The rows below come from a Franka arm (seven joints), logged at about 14 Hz.
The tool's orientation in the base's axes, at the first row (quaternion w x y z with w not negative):
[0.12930 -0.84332 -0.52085 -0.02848]
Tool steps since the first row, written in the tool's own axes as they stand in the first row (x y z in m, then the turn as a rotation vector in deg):
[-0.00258 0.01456 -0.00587 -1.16 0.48 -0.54]
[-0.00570 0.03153 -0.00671 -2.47 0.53 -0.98]
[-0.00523 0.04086 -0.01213 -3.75 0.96 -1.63]
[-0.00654 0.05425 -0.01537 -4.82 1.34 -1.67]
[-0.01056 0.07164 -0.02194 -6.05 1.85 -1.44]
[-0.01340 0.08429 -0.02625 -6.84 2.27 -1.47]
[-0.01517 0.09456 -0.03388 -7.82 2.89 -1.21]
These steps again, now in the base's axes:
[0.01223 -0.00988 0.00245 -0.06 -1.35 0.22]
[0.02591 -0.02000 -0.00051 -0.57 -2.62 0.39]
[0.03486 -0.02489 0.00305 -0.72 -4.08 0.71]
[0.04641 -0.03251 0.00341 -0.87 -5.18 0.48]
[0.06055 -0.04501 0.00574 -0.99 -6.41 -0.06]
[0.07084 -0.05391 0.00700 -0.98 -7.29 -0.26]
[0.07979 -0.06170 0.01210 -0.90 -8.34 -0.81]

